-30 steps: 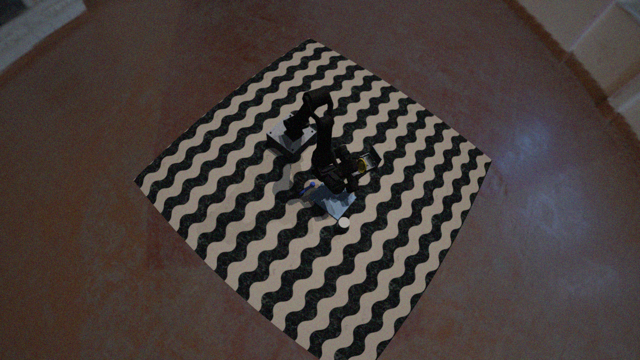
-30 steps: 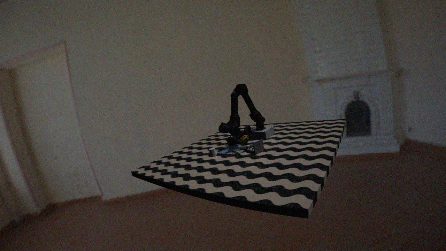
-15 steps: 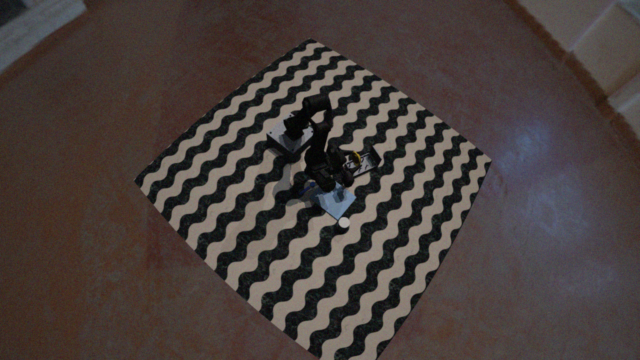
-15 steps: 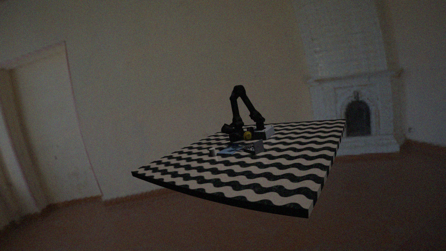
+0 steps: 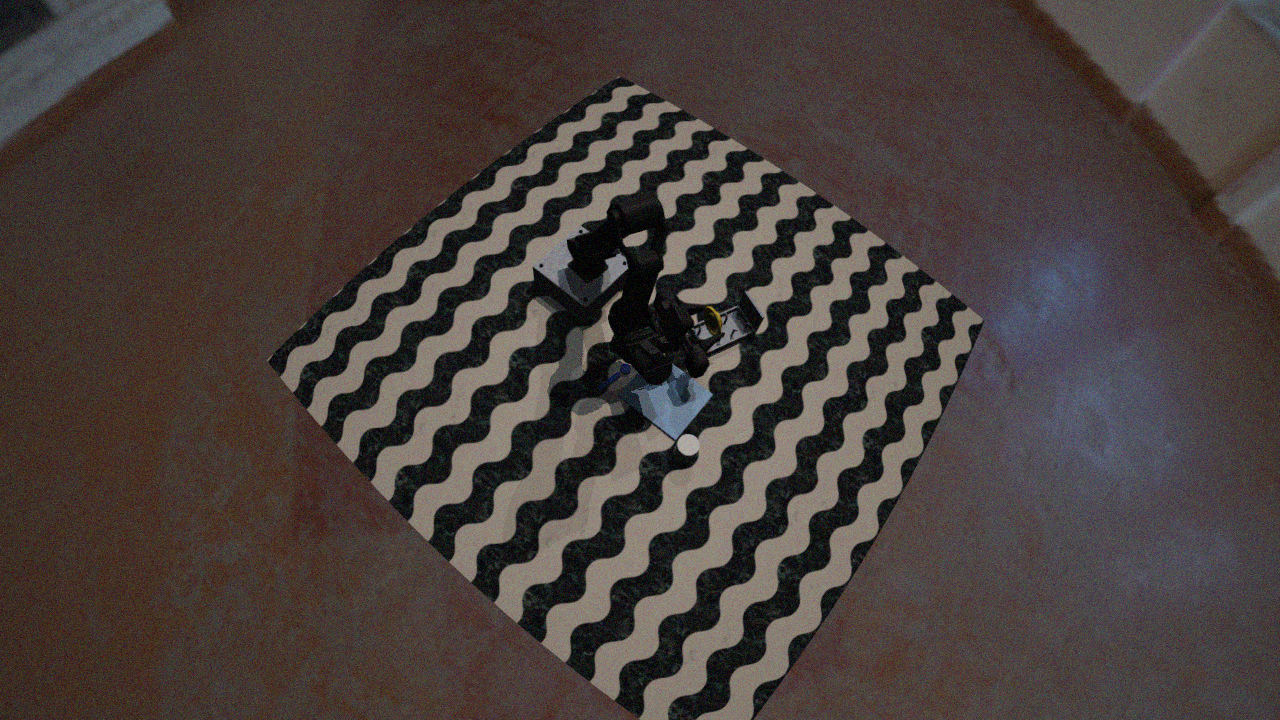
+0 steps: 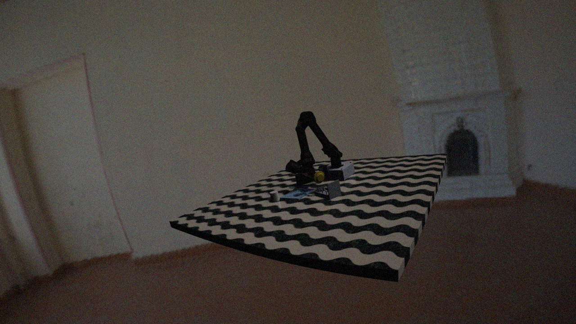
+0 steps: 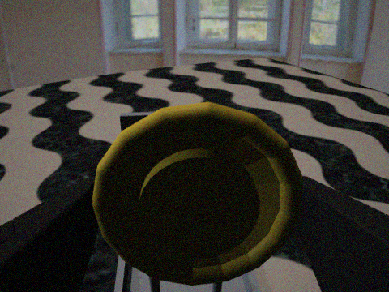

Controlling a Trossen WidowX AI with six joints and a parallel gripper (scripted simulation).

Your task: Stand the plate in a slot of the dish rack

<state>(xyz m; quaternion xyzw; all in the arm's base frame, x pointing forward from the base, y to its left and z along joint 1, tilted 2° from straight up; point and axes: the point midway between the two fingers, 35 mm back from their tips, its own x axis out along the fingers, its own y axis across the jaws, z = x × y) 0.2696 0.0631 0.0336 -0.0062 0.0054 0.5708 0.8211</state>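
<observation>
Now: gripper tip 10 mm short of the grey dish rack, 40 mm to the right of it and 70 mm above it. Also, from my gripper tip: blue spoon: 70 mm behind, 210 mm to the right, 90 mm below; yellow plate: 10 mm to the right; blue mat: 30 mm ahead, 160 mm to the right, 90 mm below.
</observation>
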